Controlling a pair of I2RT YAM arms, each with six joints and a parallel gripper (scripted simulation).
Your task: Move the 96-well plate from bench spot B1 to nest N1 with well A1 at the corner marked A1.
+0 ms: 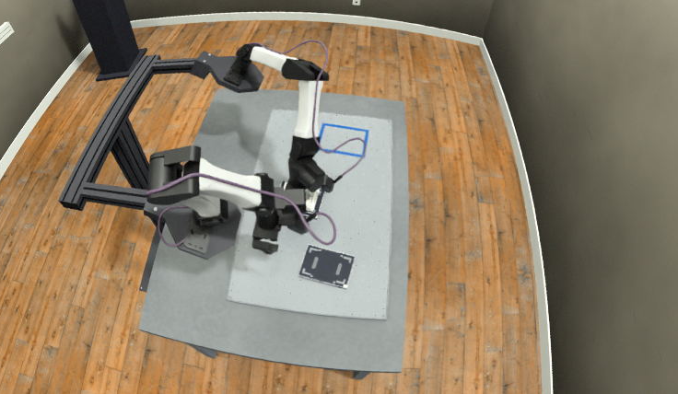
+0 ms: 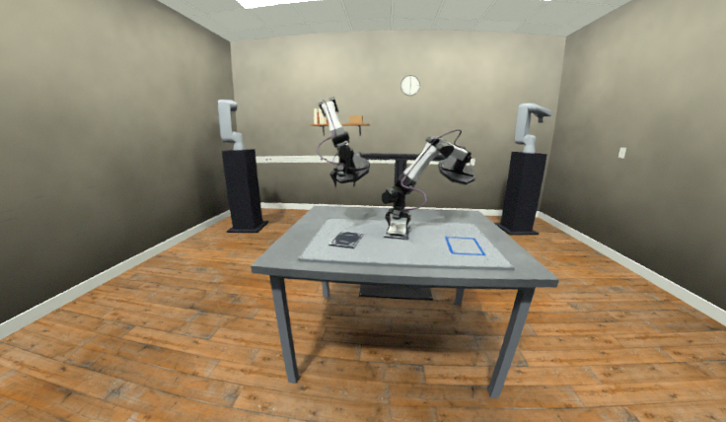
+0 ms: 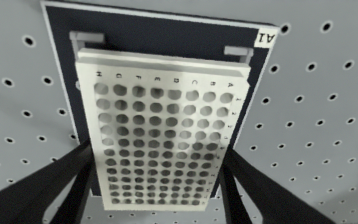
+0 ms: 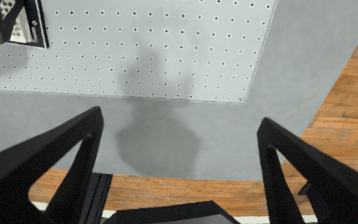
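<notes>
Now: the white 96-well plate right at my left hand. From my left hand the other things lie so: dark nest (2 cm below); then A1 label (6 cm ahead, 7 cm to the right, 2 cm below).
</notes>
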